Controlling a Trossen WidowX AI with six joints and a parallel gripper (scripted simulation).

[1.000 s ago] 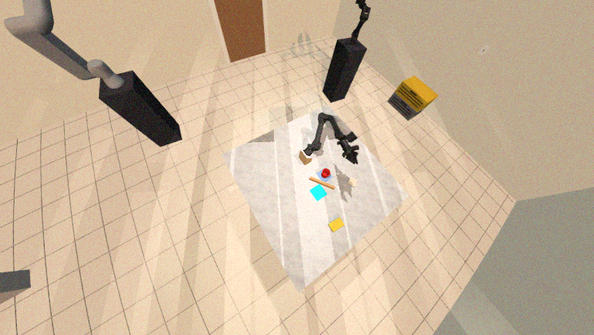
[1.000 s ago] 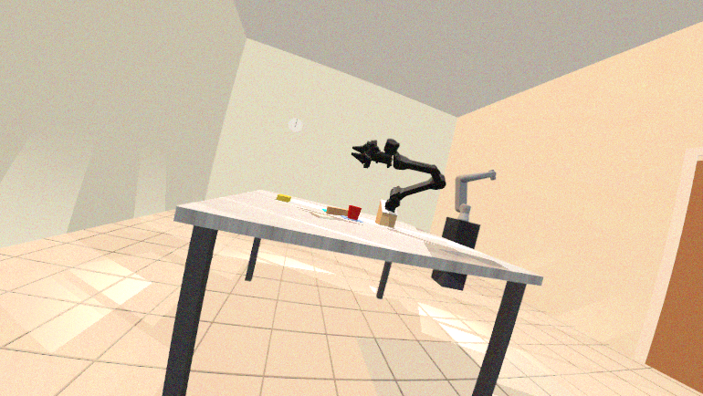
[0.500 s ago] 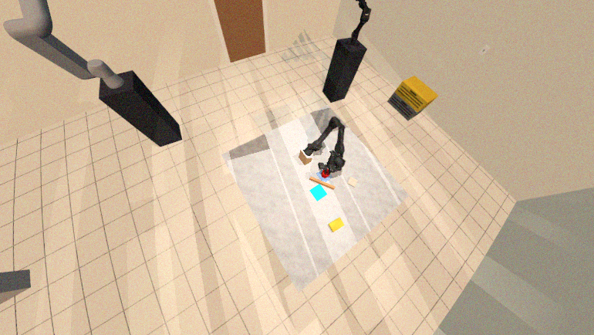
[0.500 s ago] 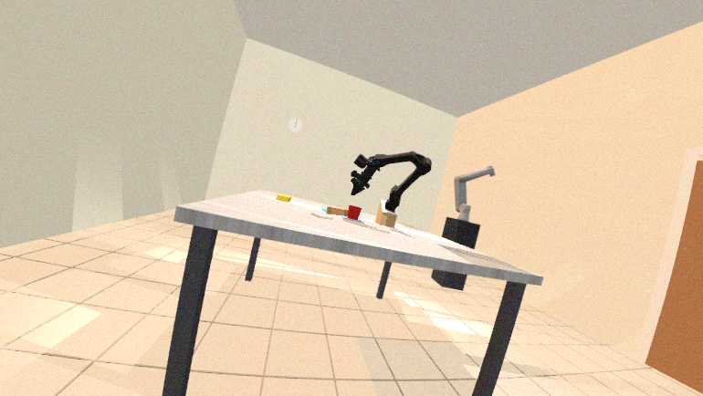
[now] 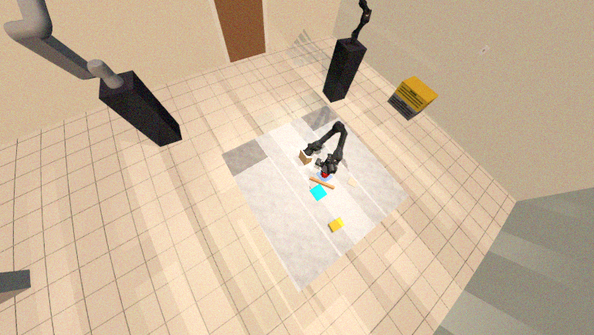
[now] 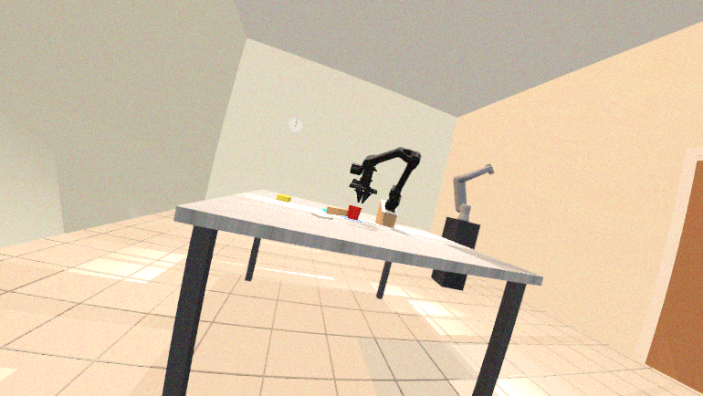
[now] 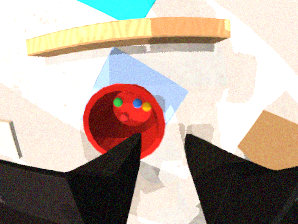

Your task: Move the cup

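Right now my gripper tip is 60 mm above the red cup, 30 mm short of it and 20 mm to the right of it. Round my gripper tip: cyan pad (140 mm ahead, 110 mm to the right, 110 mm below); wooden bar (90 mm below, 90 mm ahead, 40 mm to the right); light blue pad (110 mm below, 30 mm ahead, 20 mm to the left).
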